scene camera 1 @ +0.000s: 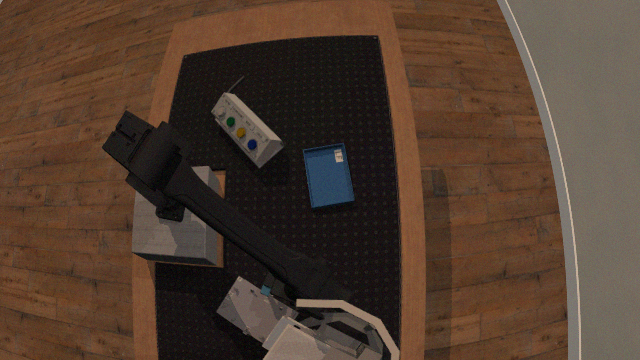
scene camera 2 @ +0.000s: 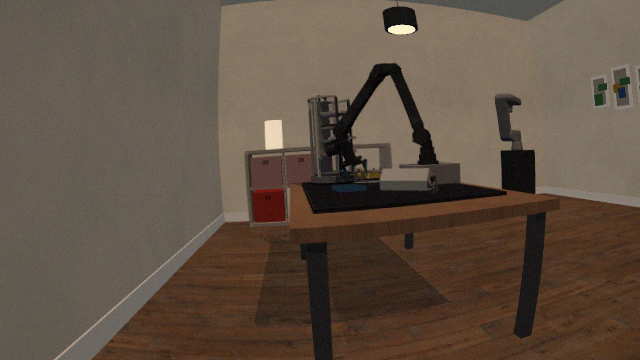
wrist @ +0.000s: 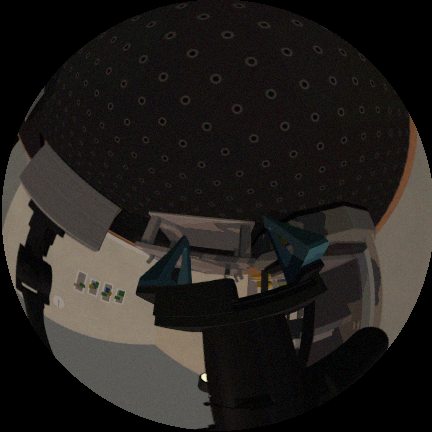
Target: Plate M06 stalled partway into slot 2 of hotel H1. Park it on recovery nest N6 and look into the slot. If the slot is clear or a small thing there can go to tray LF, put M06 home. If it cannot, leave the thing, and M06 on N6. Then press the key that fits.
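Seen in the pictures: gripper, fingertip midpoint: (scene camera 1: 287,299) (scene camera 2: 358,178) (wrist: 224,229); arm's base at its link origin: (scene camera 2: 428,164) (wrist: 47,217).
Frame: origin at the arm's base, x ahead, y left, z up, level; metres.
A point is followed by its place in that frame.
Note:
My gripper (scene camera 2: 354,170) @(x 0.331, y -0.197, z -0.061 m) (wrist: 224,229) @(x 0.331, y -0.197, z -0.061 m) is open and empty, its two teal fingers wide apart. In scene camera 1 one teal fingertip shows beside the raised grey platform that looks like nest N6 (scene camera 1: 245,305) @(x 0.238, y -0.235, z -0.028 m) (wrist: 200,226) @(x 0.280, y -0.217, z -0.083 m); the arm hides the other. Hotel H1 (scene camera 1: 345,303) @(x 0.486, y -0.221, z 0.377 m) (scene camera 2: 311,135) @(x 0.565, y -0.286, z 0.172 m) (wrist: 369,285) @(x 0.499, y -0.230, z 0.019 m) stands right beside the gripper. Plate M06 and the inside of slot 2 cannot be made out. Blue tray LF (scene camera 1: 327,177) @(x 0.381, y 0.133, z -0.085 m) (scene camera 2: 349,188) @(x 0.380, y 0.216, z -0.073 m) lies on the black mat, with no object visible in it. The key box (scene camera 1: 255,125) @(x 0.190, y 0.224, z -0.006 m) (scene camera 2: 405,179) @(x 0.161, y 0.282, z -0.045 m) carries white, green, yellow and blue keys.
The grey arm base block (scene camera 1: 160,240) @(x -0.017, y -0.121, z 0.001 m) (scene camera 2: 450,172) @(x -0.096, y 0.072, z -0.040 m) (wrist: 70,195) @(x 0.110, y -0.041, z -0.056 m) stands at the table edge. The dark arm spans from it over the mat (scene camera 1: 310,90) @(x 0.298, y 0.390, z -0.088 m) to the hotel. A cable sticks out behind the key box. A shelf unit (scene camera 2: 247,187) stands against the back wall.

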